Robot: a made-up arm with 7 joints. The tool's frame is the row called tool. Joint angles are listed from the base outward. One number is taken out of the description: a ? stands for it. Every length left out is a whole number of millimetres.
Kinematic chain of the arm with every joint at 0, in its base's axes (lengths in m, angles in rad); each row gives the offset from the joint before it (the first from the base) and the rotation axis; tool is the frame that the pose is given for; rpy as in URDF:
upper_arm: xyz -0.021 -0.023 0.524 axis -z
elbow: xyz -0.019 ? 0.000 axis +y
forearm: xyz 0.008 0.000 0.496 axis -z
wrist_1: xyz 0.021 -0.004 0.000 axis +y
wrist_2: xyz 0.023 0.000 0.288 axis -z
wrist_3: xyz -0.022 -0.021 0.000 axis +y
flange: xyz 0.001 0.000 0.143 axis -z
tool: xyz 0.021 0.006 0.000 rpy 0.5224 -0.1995 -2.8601
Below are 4 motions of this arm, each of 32 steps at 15 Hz.
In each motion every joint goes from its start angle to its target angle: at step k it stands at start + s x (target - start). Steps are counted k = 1, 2, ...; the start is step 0. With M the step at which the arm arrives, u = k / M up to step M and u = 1 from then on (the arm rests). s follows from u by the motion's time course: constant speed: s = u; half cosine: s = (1 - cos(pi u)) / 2; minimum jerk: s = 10 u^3 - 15 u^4 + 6 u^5.
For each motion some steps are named. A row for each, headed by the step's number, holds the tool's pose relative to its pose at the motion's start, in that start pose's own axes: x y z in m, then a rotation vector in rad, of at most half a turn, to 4 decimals.
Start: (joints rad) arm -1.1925 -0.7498 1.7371 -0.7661 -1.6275 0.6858 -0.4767
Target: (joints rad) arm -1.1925 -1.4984 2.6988 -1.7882 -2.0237 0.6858 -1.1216
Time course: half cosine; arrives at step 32
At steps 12, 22, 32:
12: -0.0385 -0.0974 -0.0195 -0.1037 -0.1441 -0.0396
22: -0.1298 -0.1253 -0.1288 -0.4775 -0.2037 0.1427
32: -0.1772 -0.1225 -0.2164 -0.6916 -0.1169 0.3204

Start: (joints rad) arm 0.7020 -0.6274 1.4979 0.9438 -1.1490 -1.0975 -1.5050
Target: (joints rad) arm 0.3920 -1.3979 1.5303 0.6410 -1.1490 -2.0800 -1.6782
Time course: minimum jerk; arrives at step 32
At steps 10, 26, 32:
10: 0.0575 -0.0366 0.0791 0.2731 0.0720 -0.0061
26: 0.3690 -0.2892 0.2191 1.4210 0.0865 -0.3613
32: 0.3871 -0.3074 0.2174 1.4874 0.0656 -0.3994

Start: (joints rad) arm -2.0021 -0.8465 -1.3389 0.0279 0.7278 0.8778 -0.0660
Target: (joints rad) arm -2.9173 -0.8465 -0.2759 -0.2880 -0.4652 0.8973 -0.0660
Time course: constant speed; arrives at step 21
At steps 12, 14, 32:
12: 0.1466 0.1230 -0.3133 0.3080 0.5437 0.2456
14: 0.1540 0.1477 -0.3673 0.3620 0.6282 0.2671
32: 0.1414 0.2377 -0.5448 0.5462 0.8953 0.3031

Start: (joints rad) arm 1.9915 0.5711 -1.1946 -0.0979 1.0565 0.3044 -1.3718
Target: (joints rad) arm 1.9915 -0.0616 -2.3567 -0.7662 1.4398 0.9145 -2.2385
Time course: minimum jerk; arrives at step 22
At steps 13, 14, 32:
13: 0.0415 -0.3035 -0.0061 0.1621 0.6315 1.0871
14: 0.0389 -0.3205 -0.0154 0.1340 0.6923 1.2221
32: 0.0058 -0.3594 -0.0508 -0.0601 0.8831 1.6497

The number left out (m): -0.024
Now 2 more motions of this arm.
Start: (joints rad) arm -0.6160 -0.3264 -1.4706 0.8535 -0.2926 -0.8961 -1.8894
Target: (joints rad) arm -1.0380 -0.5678 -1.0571 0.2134 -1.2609 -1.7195 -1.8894
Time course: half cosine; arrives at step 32
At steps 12, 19, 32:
12: -0.0946 -0.0579 0.0757 0.5018 -0.0502 0.2161
19: -0.1852 -0.1433 0.1174 1.0409 -0.0209 0.4581
32: -0.2619 -0.2306 0.1238 1.5693 0.1441 0.7015

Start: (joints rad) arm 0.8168 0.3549 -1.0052 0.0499 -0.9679 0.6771 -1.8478
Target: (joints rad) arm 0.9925 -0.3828 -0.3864 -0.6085 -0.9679 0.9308 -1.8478
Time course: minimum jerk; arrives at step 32
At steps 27, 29, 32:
27: -0.3219 0.5726 -0.3958 -0.6226 -0.9507 -0.9488
29: -0.3199 0.5846 -0.4110 -0.6378 -0.9737 -0.9710
32: -0.3192 0.5883 -0.4158 -0.6426 -0.9810 -0.9779

